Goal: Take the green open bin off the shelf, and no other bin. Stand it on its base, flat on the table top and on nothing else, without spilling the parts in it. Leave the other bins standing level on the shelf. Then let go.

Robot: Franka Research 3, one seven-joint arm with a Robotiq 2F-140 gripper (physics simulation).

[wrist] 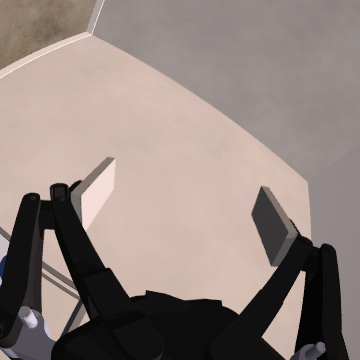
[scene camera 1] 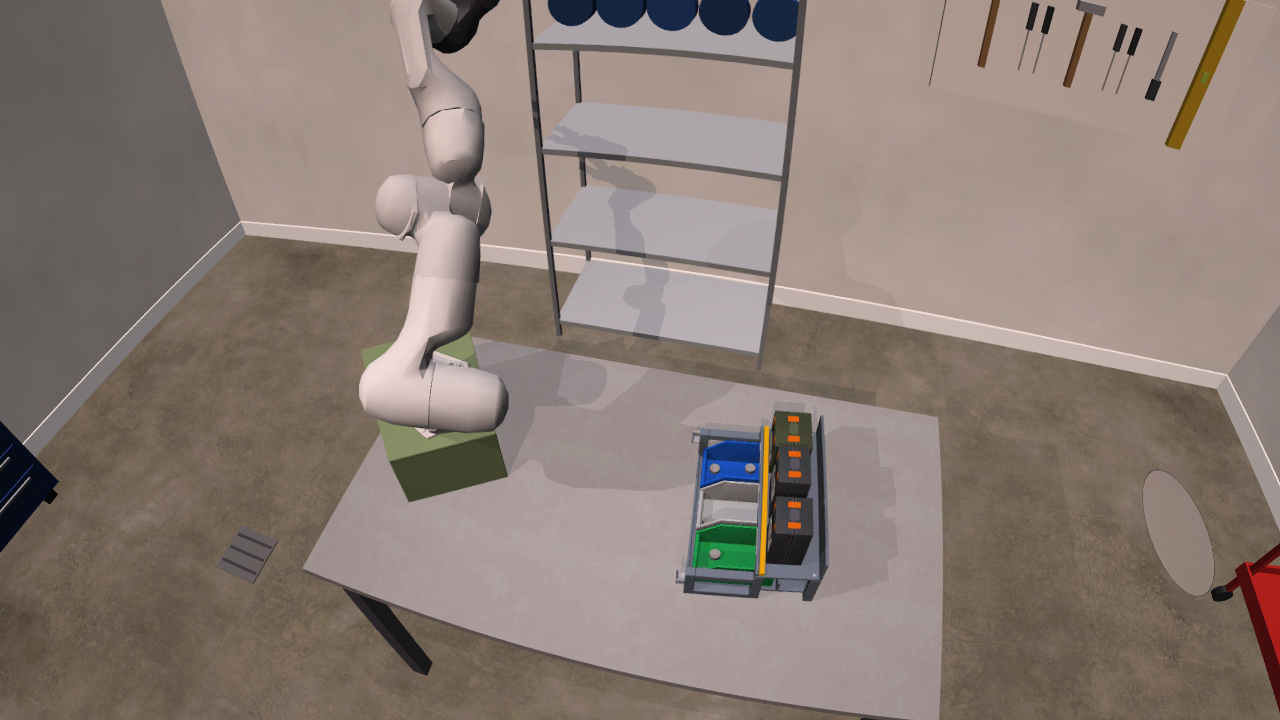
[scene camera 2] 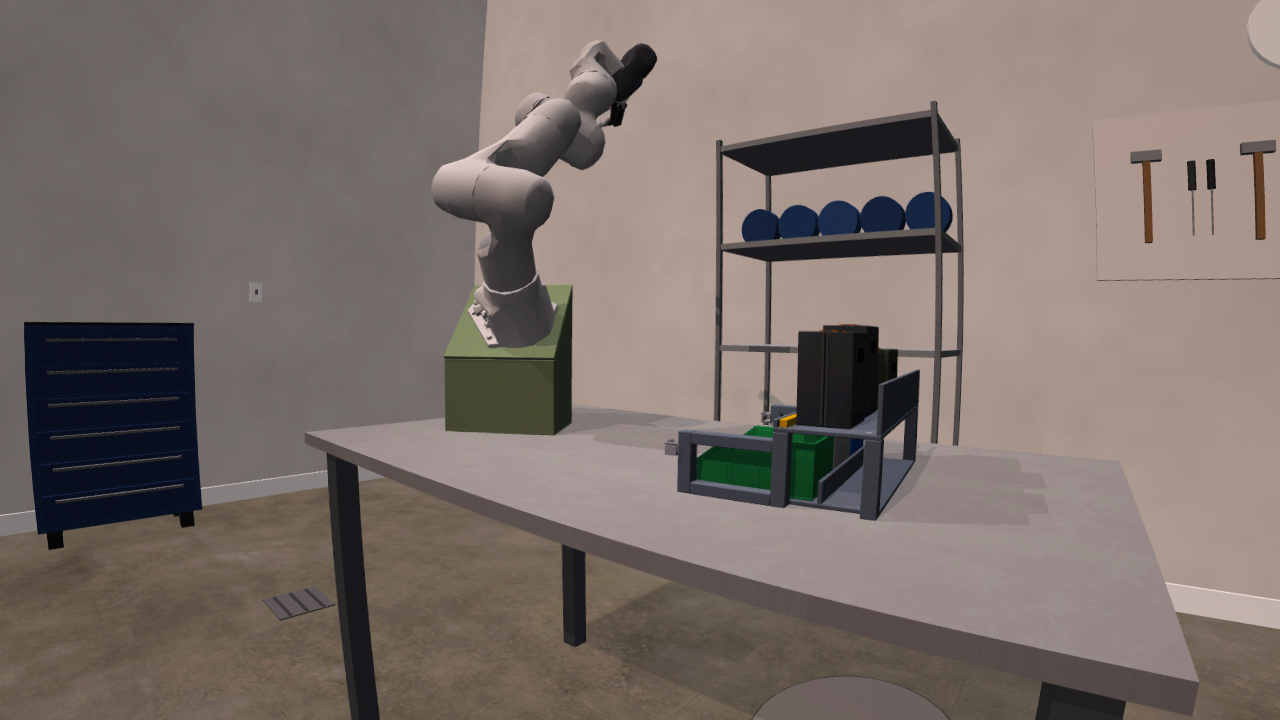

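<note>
The green open bin stands level in the lower bay of the small grey shelf, at the end nearest scene camera 1. A round grey part shows in it. A light grey bin stands beside it, and a blue bin with two round parts stands beyond that. The shelf stands on the table top. My gripper is open and empty, raised high above the table and far from the bins. In the wrist view a bare wall shows between its fingers.
A yellow bar runs along the shelf's upper deck, beside two black cases and an olive case. An upright grey panel edges the deck. The arm's green base block stands at the table's left end.
</note>
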